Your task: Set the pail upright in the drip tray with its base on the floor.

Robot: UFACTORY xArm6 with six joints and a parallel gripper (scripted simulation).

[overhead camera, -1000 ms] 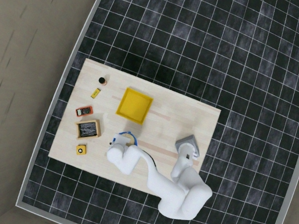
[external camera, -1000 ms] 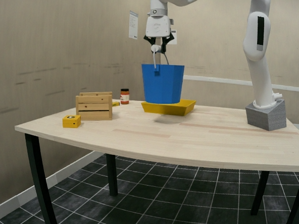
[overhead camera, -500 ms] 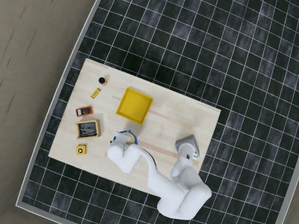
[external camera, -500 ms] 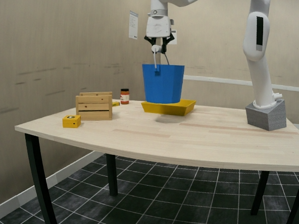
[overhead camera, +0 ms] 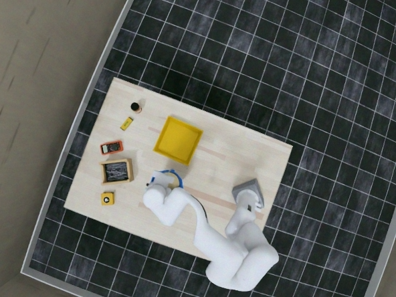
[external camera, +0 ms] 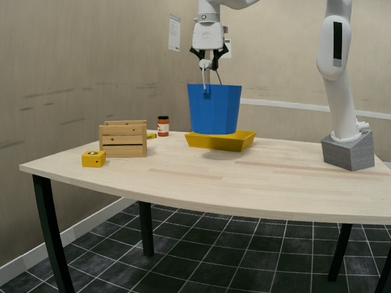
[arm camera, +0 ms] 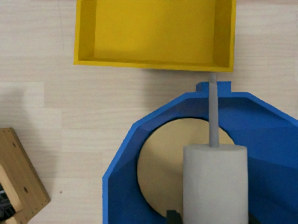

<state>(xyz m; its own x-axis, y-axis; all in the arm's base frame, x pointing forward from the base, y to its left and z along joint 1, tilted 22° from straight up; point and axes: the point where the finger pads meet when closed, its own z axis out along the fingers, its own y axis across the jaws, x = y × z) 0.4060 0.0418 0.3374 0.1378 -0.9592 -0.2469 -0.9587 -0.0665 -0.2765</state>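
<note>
Right now my hand is 1 cm past the blue pail and 9 cm above it. Round my hand: wire handle 1 cm behind, 3 cm below; wooden crate 28 cm ahead, 9 cm to the left, 26 cm below; yellow drip tray 5 cm ahead, 25 cm to the right, 29 cm below.
</note>
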